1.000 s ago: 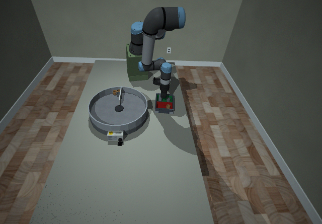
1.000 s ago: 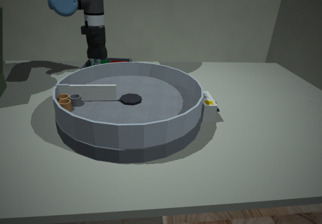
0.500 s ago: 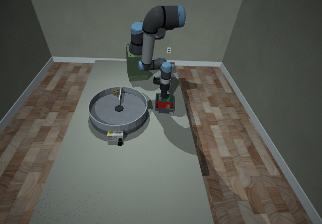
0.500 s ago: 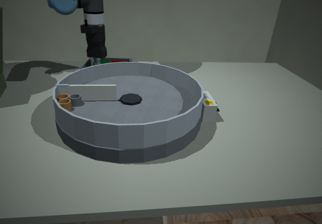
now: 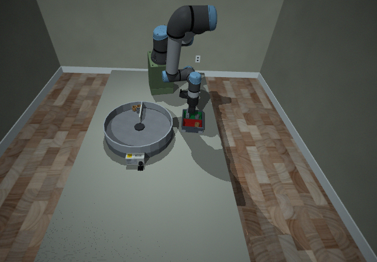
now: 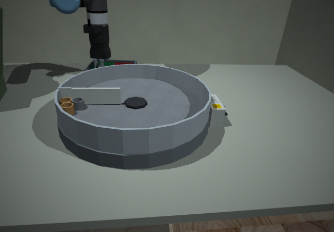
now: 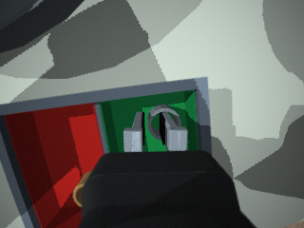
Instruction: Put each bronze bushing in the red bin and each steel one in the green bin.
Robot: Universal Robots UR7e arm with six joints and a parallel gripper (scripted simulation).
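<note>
Right now the bin is 50 mm ahead of my hand, 30 mm to the left of it and 10 mm below it. From my hand the other things lie so: turntable (320 mm to the right, 140 mm ahead, 10 mm above).
</note>
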